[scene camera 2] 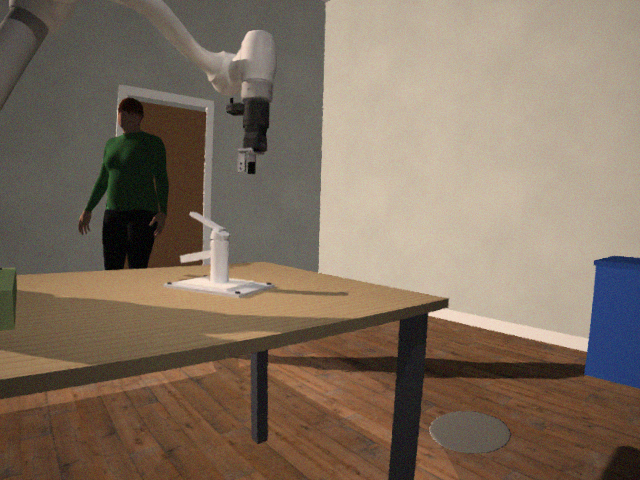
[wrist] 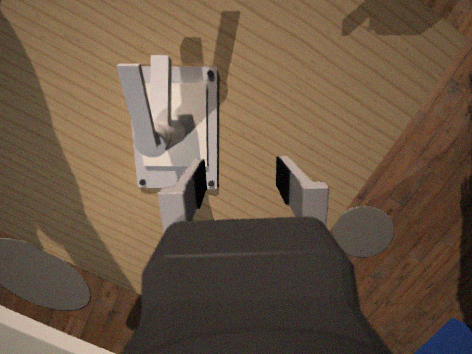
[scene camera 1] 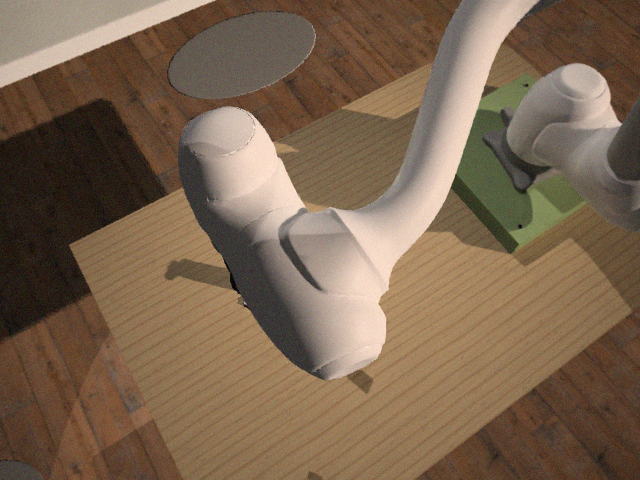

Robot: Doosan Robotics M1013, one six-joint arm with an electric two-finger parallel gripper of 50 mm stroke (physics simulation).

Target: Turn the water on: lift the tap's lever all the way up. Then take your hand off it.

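Where they show: gripper, between the fingertips: [scene camera 2: 246, 172] [wrist: 240, 172]; arm's base, origin of its link: [scene camera 1: 528, 152].
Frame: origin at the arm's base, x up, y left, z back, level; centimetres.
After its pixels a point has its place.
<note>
A white tap [scene camera 2: 219, 258] @(x 1.6, y 9.7, z -65.2 cm) [wrist: 170, 131] @(x 4.8, y 14.1, z -66.9 cm) stands upright on a white base plate [scene camera 2: 240, 289] @(x -5.6, y 3.4, z -68.9 cm) [wrist: 212, 127] @(x -5.6, y 17.4, z -71.4 cm) on the table. Its lever [scene camera 2: 205, 220] @(x 11.1, y 14.6, z -62.6 cm) [wrist: 134, 102] @(x 11.6, y 16.0, z -62.5 cm) slants upward from the top of the body, its free end raised well above the spout [scene camera 2: 194, 256] @(x 1.4, y 16.9, z -60.3 cm) [wrist: 160, 85] @(x 2.2, y 18.4, z -61.2 cm). My gripper [scene camera 2: 246, 164] @(x 24.9, y 20.0, z -75.6 cm) [wrist: 240, 172] @(x 24.9, y 20.0, z -75.6 cm) is open and empty. It points down and hangs well above the tap, off to one side, touching neither the lever nor the body. In scene camera 1 the arm hides the tap and the fingers.
The wooden table [scene camera 1: 444, 330] @(x -6.3, y 31.1, z -40.6 cm) [scene camera 2: 129, 330] @(x -6.4, y -21.6, z -41.2 cm) [wrist: 300, 90] @(x -6.4, y 33.6, z -80.2 cm) carries a green block [scene camera 1: 496, 206] @(x -0.5, y 10.1, z -15.8 cm) [scene camera 2: 7, 299] @(x -1.3, y -16.4, z -22.0 cm) under the arm's base. A person in a green top [scene camera 2: 135, 173] stands behind the table by a door. A blue cabinet [scene camera 2: 617, 320] stands at the right.
</note>
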